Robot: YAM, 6 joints.
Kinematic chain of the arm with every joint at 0, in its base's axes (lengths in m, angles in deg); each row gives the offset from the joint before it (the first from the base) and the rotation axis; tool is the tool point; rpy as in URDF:
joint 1: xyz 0 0 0.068 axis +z
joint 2: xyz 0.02 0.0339 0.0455 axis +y
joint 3: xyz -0.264 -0.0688 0 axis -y
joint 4: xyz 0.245 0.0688 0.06 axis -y
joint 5: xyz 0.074 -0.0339 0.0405 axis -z
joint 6: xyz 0.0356 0 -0.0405 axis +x
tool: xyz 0 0 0 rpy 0 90 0
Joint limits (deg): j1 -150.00..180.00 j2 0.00..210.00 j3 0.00..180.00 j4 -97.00..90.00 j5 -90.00..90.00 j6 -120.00..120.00
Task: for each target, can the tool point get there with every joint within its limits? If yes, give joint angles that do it. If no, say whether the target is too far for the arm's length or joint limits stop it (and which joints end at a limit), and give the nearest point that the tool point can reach.
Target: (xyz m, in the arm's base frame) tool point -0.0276 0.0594 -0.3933
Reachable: no: joint limits stop it (at a limit: joint 2) | nearest point -0.0378 0.0814 -0.3436 | short by 0.055 m
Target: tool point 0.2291 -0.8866 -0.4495
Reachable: no: too far | nearest point 0.1382 -0.5350 -0.2149 | short by 0.432 m
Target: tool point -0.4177 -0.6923 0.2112
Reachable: no: too far | nearest point -0.3312 -0.5489 0.1905 | short by 0.169 m
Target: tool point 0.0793 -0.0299 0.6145
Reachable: yes | joints 149.92 39.69 89.70 46.41 22.98 -52.20
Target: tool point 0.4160 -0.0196 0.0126
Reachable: yes | joints -6.83 147.81 96.73 -56.85 -57.49 7.07
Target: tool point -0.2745 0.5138 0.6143
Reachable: no: too far | nearest point -0.2297 0.4299 0.5296 | short by 0.127 m
